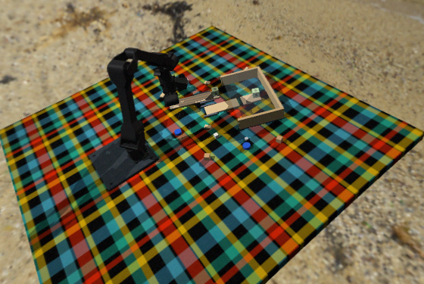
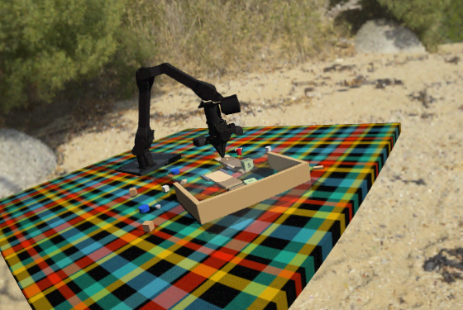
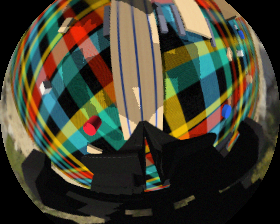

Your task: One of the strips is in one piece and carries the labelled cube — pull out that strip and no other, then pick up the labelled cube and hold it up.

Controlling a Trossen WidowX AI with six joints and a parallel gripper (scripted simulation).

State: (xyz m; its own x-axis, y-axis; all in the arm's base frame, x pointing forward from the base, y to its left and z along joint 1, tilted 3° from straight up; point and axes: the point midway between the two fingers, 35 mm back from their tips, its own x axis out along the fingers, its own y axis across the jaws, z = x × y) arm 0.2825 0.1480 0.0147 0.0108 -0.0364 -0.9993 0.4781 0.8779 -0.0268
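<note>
The strip lies 8 cm ahead of my gripper tip and 5 cm to the right of it. From my gripper tip the other things lie so: small red object 4 cm ahead, 5 cm to the left, 1 cm above.
</note>
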